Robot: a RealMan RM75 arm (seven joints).
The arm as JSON. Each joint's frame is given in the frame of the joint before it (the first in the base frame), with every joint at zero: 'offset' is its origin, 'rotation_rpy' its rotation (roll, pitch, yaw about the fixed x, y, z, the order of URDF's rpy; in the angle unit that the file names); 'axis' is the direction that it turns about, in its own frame. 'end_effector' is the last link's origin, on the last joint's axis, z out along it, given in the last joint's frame.
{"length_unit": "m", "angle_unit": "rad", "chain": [
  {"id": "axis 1", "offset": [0.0, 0.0, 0.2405], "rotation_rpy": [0.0, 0.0, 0.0], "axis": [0.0, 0.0, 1.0]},
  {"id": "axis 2", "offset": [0.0, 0.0, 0.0], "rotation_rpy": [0.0, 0.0, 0.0], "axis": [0.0, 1.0, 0.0]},
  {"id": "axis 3", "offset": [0.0, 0.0, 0.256], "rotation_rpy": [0.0, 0.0, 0.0], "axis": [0.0, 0.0, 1.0]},
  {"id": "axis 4", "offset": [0.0, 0.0, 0.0], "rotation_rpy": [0.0, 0.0, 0.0], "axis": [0.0, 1.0, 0.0]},
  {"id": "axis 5", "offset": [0.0, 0.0, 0.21], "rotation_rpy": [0.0, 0.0, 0.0], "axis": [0.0, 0.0, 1.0]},
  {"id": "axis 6", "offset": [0.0, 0.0, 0.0], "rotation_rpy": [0.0, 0.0, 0.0], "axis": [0.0, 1.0, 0.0]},
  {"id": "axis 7", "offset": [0.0, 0.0, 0.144], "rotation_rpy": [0.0, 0.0, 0.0], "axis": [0.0, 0.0, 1.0]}
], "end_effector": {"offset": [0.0, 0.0, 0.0], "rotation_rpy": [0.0, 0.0, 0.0]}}
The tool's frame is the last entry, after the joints.
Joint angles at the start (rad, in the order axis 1, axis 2, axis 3, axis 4, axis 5, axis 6, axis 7):
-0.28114 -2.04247 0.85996 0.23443 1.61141 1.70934 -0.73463
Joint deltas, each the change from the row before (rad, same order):
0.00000 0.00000 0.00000 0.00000 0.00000 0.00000 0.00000
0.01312 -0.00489 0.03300 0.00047 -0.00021 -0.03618 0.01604
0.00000 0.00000 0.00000 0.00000 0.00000 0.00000 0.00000
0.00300 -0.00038 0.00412 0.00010 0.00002 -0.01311 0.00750
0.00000 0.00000 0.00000 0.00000 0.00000 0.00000 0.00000
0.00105 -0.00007 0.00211 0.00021 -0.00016 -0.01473 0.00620
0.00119 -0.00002 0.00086 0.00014 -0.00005 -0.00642 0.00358
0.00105 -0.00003 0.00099 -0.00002 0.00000 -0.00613 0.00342
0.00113 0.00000 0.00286 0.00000 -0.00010 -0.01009 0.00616
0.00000 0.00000 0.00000 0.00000 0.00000 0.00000 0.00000
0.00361 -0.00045 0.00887 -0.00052 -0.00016 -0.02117 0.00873
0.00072 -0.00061 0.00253 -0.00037 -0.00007 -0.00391 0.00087
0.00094 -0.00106 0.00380 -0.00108 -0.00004 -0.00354 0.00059
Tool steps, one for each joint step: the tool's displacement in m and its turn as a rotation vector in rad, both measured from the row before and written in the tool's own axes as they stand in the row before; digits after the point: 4 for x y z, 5 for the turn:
0.0000 0.0000 0.0000 0.00000 0.00000 0.00000
-0.0091 0.0041 -0.0003 0.00300 -0.04153 0.00137
0.0000 0.0000 0.0000 0.00000 0.00000 0.00000
-0.0023 -0.0001 -0.0005 0.00689 -0.01218 0.00498
0.0000 0.0000 0.0000 0.00000 0.00000 0.00000
-0.0019 -0.0010 -0.0002 0.00852 -0.01225 0.00551
-0.0010 -0.0003 -0.0003 0.00422 -0.00552 0.00283
-0.0010 -0.0002 -0.0002 0.00376 -0.00536 0.00260
-0.0015 -0.0004 -0.0002 0.00473 -0.00923 0.00524
0.0000 0.0000 0.0000 0.00000 0.00000 0.00000
-0.0037 0.0001 -0.0004 0.00780 -0.02067 0.00512
-0.0008 0.0003 0.0002 0.00050 -0.00380 -0.00041
-0.0010 0.0008 0.0003 -0.00093 -0.00377 -0.00183

